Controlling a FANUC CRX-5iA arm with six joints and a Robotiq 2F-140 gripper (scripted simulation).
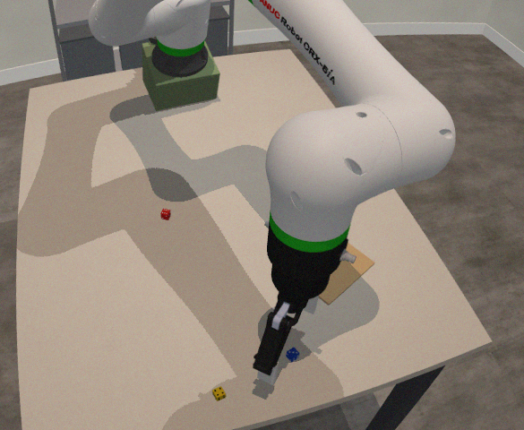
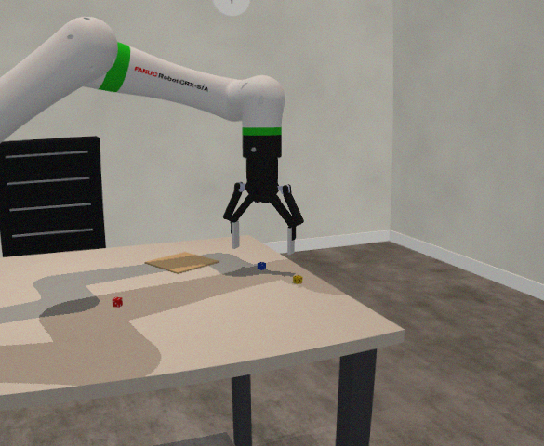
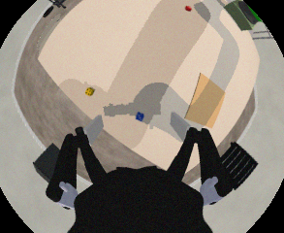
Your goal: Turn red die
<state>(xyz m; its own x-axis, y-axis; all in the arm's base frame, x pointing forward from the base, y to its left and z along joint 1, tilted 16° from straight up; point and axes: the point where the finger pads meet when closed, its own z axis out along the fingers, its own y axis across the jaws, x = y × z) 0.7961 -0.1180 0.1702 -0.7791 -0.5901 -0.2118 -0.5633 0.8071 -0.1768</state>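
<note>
Now: the blue die 50 mm below my hand and 10 mm to the left of it. Also, from my hand: tan mat: 170 mm to the left, 150 mm behind, 60 mm below; red die: 390 mm behind, 70 mm to the right, 50 mm below; yellow die: 130 mm to the right, 50 mm below, 20 mm ahead.
</note>
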